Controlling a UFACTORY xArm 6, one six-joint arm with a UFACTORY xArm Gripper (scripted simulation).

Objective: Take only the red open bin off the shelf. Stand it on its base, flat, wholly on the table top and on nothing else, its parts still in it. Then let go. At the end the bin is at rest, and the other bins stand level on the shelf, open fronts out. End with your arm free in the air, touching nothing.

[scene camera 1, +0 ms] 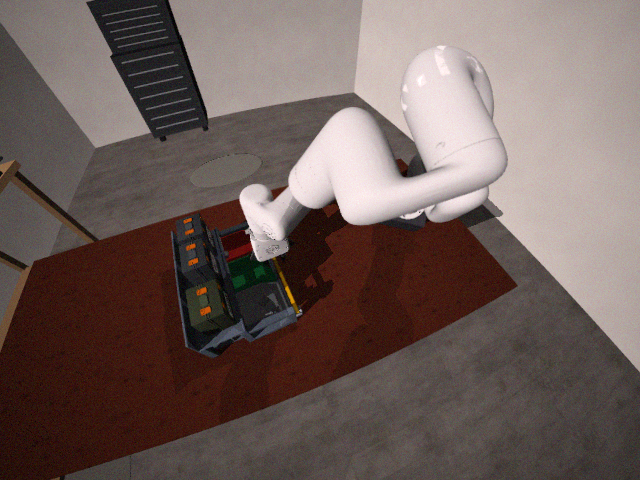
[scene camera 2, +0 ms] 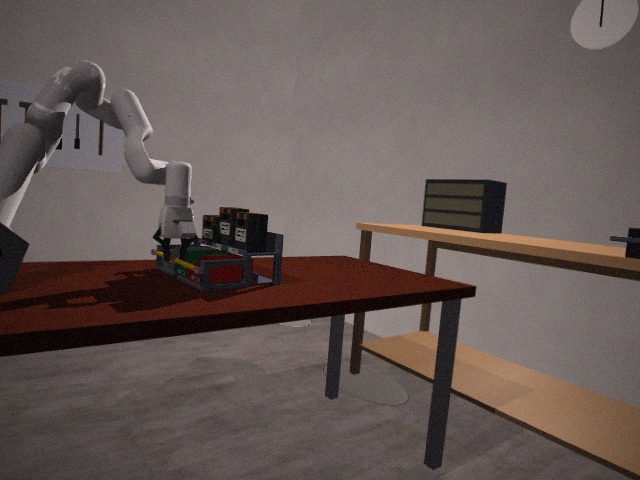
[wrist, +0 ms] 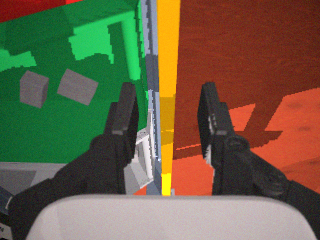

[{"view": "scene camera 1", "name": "my gripper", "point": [275,262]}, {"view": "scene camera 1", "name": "green bin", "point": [242,271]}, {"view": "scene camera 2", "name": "my gripper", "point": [174,260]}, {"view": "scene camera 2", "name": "red open bin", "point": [221,274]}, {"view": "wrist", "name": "my gripper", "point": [168,98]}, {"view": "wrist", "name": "green bin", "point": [62,129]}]
